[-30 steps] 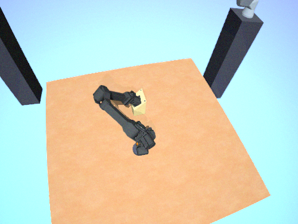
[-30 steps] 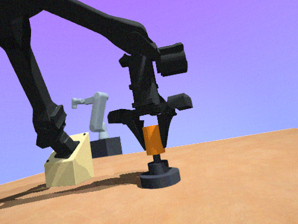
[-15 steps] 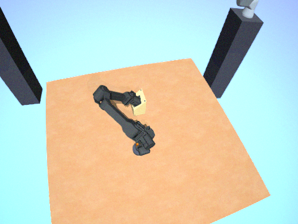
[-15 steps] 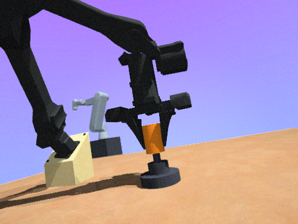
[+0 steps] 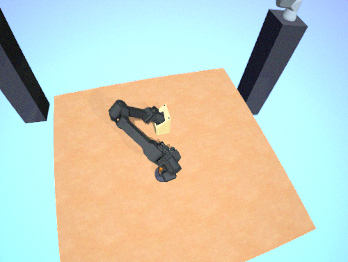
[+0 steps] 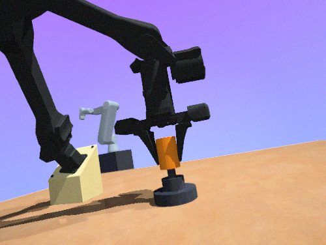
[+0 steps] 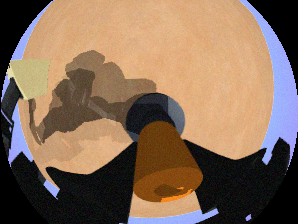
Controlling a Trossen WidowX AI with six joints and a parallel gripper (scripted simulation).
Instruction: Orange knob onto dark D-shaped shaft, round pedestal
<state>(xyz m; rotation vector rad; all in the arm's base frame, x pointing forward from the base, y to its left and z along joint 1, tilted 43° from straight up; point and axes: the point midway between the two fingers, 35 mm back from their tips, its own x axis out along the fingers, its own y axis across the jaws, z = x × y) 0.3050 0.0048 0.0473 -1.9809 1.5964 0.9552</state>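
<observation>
The orange knob lies 2 cm above my gripper tip. From my gripper tip the other things lie so: dark round pedestal (4 cm below).
</observation>
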